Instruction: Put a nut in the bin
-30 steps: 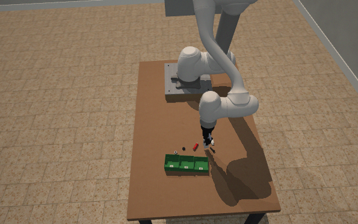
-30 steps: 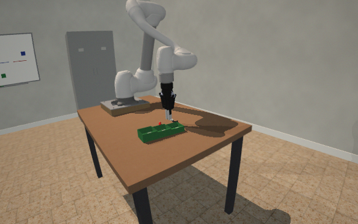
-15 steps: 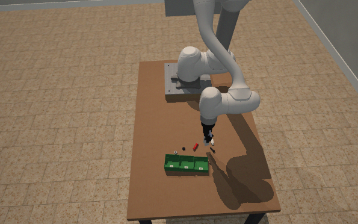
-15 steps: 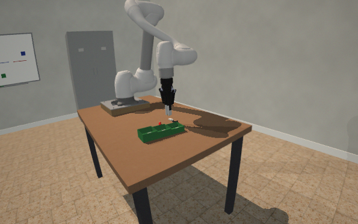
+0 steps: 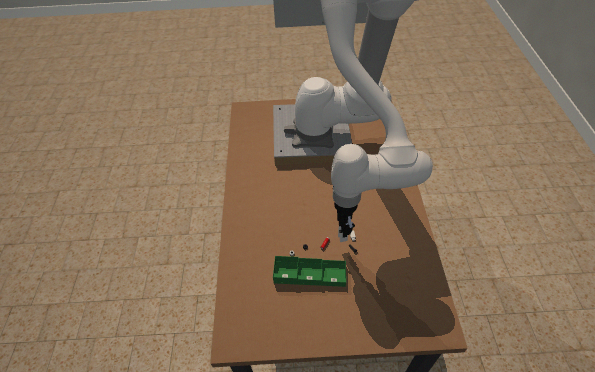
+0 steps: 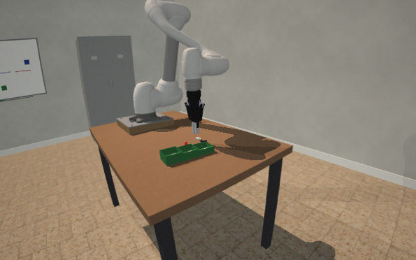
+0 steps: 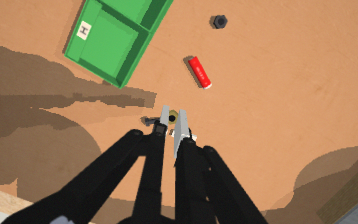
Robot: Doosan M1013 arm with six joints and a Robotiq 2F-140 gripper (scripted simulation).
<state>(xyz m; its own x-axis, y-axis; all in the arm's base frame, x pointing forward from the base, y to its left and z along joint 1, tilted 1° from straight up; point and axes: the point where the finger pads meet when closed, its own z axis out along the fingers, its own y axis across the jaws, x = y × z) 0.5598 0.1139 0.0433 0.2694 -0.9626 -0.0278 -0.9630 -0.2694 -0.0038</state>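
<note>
My hand is 30 mm above the brass-coloured nut. The rest, counted from my hand: red cylinder 90 mm below, 60 mm to the right, 10 mm behind; white USB stick 90 mm below, 50 mm behind, 40 mm to the left; black bolt 90 mm below, 40 mm to the left, 10 mm ahead.
</note>
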